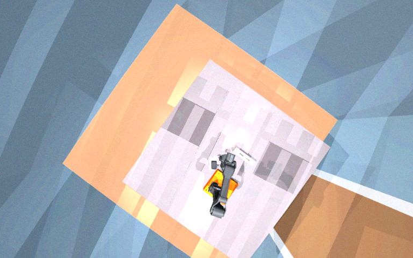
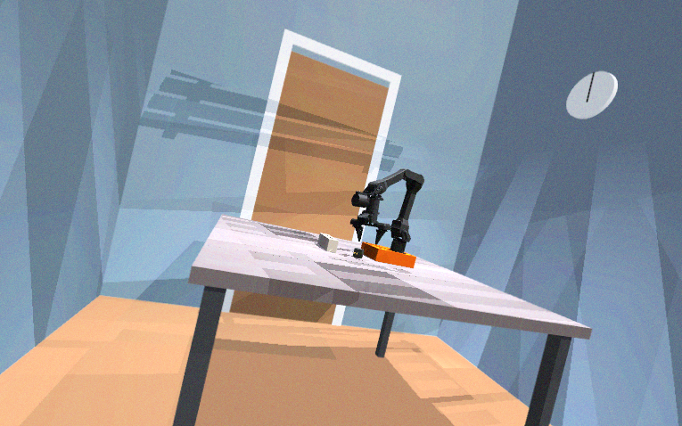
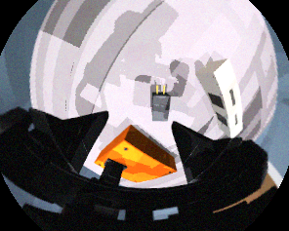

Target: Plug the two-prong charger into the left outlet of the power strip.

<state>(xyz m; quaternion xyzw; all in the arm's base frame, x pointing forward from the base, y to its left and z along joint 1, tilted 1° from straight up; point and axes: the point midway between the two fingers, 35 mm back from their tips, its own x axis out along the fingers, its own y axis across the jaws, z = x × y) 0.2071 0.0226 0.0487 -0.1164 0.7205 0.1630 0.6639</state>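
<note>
The two-prong charger is 6 cm below my gripper tip, 3 cm ahead of it and 2 cm to the right of it.
</note>
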